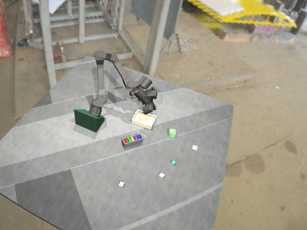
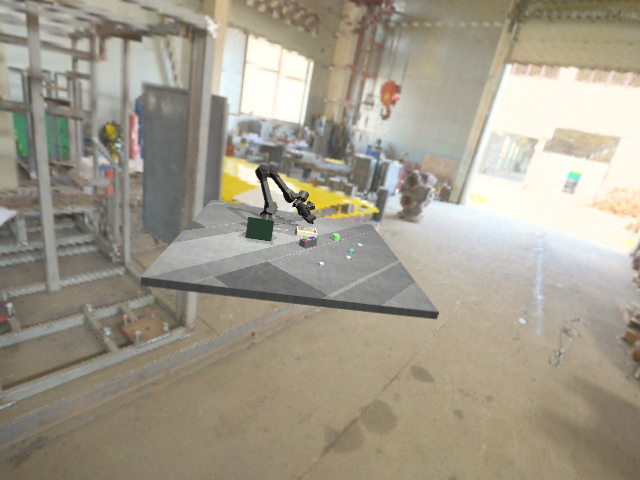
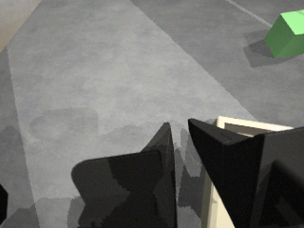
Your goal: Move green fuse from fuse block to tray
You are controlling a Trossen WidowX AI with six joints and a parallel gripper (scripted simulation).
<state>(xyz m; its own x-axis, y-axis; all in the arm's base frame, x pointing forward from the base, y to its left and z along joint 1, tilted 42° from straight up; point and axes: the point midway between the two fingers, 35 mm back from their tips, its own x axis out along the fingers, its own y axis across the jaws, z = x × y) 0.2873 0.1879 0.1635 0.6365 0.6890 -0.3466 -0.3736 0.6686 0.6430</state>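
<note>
The green fuse lies 50 mm behind my gripper tip, 300 mm to the right of it and 30 mm below it. Also, from my gripper tip: teal cube: 230 mm ahead, 320 mm to the right, 40 mm below; green cube: 160 mm ahead, 120 mm to the right, 30 mm below; tray: 40 mm behind, 90 mm to the right, 50 mm below.
</note>
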